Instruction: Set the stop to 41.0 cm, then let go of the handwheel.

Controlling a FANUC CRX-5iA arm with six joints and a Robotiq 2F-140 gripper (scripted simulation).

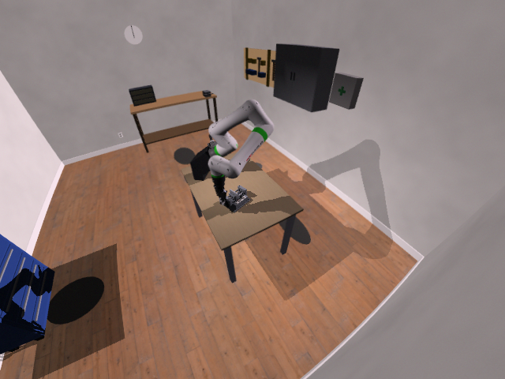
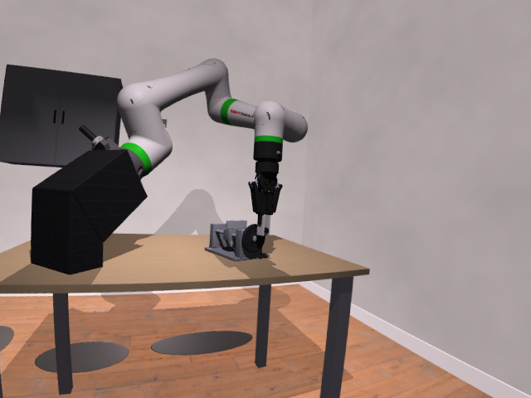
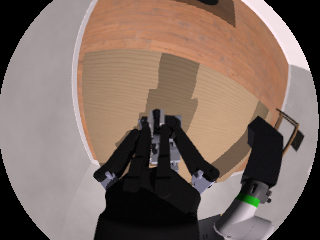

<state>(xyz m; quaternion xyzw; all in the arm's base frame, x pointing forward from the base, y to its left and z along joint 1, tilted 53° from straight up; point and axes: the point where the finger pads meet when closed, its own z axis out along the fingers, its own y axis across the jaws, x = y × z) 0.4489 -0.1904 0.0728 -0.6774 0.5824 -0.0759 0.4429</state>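
The grey stop lies 50 mm behind my hand, 130 mm to the left of it and 30 mm below it. Also, from my hand: black handwheel (10 mm behind, 20 mm to the left, 20 mm below).
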